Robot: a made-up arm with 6 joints. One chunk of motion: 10 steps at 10 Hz.
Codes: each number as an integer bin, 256 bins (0 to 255) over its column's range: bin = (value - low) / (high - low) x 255, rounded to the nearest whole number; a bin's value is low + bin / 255 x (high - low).
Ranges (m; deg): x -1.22..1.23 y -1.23..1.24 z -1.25..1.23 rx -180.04..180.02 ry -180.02..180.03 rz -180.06..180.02
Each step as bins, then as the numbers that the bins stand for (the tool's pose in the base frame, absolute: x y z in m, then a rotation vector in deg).
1 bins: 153 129 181 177 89 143
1 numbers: 0.2500 0.0195 0.5103 69.88 -54.36 21.87
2 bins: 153 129 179 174 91 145
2 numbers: 0.2500 0.0195 0.4909 65.65 -51.53 24.69
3 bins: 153 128 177 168 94 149
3 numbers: 0.2500 0.0098 0.4714 57.18 -47.30 30.34
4 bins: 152 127 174 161 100 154
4 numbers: 0.2404 0.0002 0.4422 47.29 -38.82 37.40
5 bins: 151 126 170 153 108 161
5 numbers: 0.2308 -0.0095 0.4033 36.00 -27.53 47.28
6 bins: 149 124 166 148 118 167
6 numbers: 0.2116 -0.0289 0.3644 28.94 -13.41 55.76
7 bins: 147 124 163 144 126 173
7 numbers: 0.1924 -0.0289 0.3353 23.29 -2.11 64.23
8 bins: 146 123 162 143 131 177
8 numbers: 0.1827 -0.0386 0.3255 21.88 4.95 69.88
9 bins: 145 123 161 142 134 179
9 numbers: 0.1731 -0.0386 0.3158 20.46 9.18 72.70
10 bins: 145 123 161 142 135 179
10 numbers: 0.1731 -0.0386 0.3158 20.46 10.59 72.70
